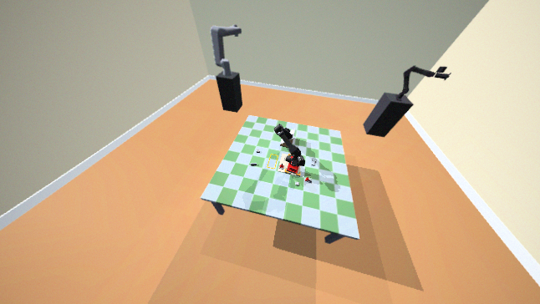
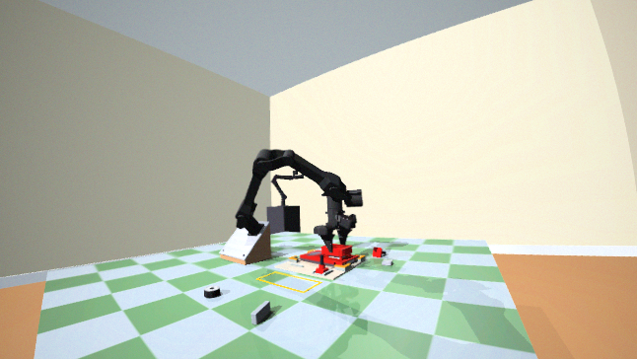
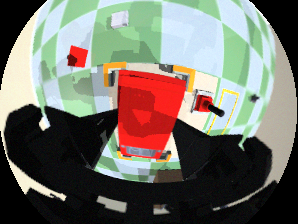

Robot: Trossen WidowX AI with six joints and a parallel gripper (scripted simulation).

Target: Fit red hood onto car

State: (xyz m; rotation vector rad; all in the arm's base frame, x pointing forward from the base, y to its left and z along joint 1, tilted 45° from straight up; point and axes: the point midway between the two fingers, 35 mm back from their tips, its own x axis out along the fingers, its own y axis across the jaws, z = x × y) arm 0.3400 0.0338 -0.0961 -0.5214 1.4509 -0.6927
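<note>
The red hood is 10 mm above my gripper tip. From my gripper tip the other things lie so: grey engine block 20 mm below; black wheel 410 mm to the right, 130 mm behind, 40 mm below; beige jig 40 mm below, 40 mm behind, 20 mm to the right.
</note>
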